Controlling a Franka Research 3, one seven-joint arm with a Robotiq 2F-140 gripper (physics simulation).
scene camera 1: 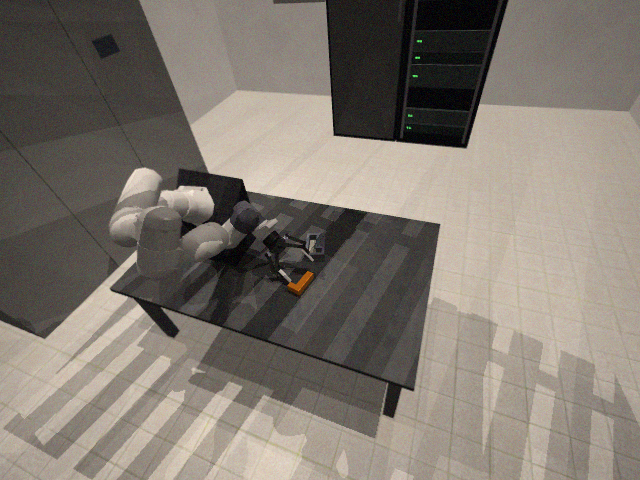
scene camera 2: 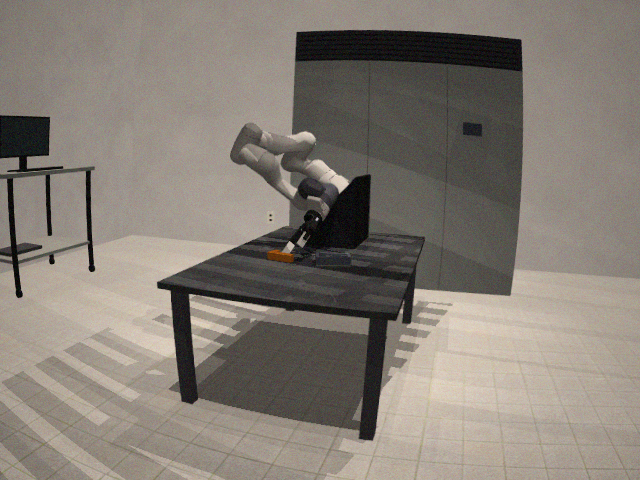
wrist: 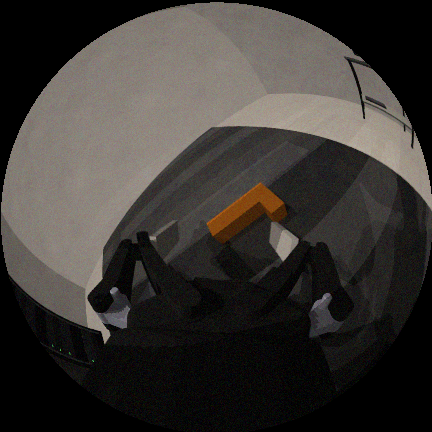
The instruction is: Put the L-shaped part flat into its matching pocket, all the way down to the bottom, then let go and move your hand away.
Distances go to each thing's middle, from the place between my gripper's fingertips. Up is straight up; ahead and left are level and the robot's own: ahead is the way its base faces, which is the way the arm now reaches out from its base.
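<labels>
I see the orange L-shaped part (wrist: pixel 259 199) 3 cm below my hand, and it is also 1 cm ahead of my hand and 4 cm to the right of it.
</labels>
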